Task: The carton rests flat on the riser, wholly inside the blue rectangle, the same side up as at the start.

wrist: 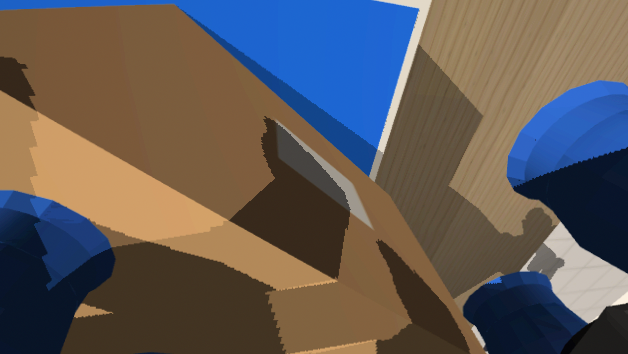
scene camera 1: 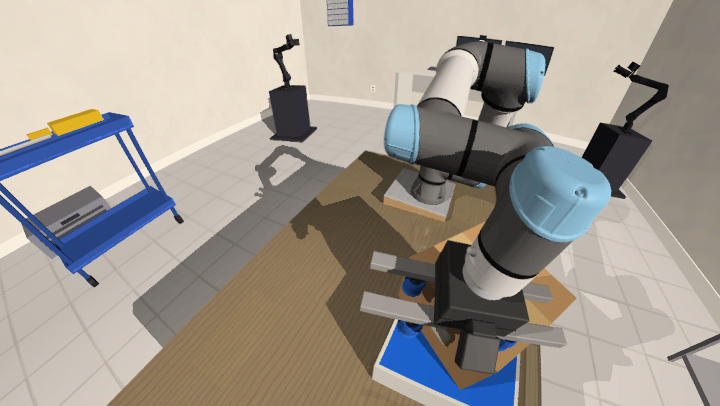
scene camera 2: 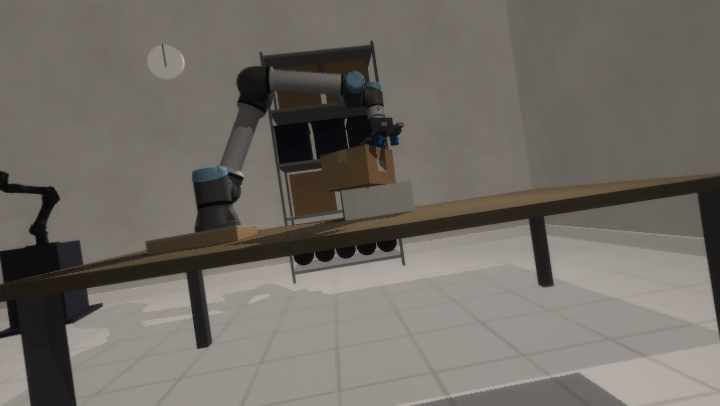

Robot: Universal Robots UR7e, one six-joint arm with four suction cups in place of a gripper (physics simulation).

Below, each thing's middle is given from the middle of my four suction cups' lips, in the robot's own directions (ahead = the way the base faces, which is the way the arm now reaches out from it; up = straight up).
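Brown carton (scene camera 1: 444, 342): 70 mm to the left of my suction cup, 90 mm behind it and 90 mm below it. Riser (scene camera 1: 404, 364): 40 mm behind my suction cup, 60 mm to the left of it and 230 mm below it.
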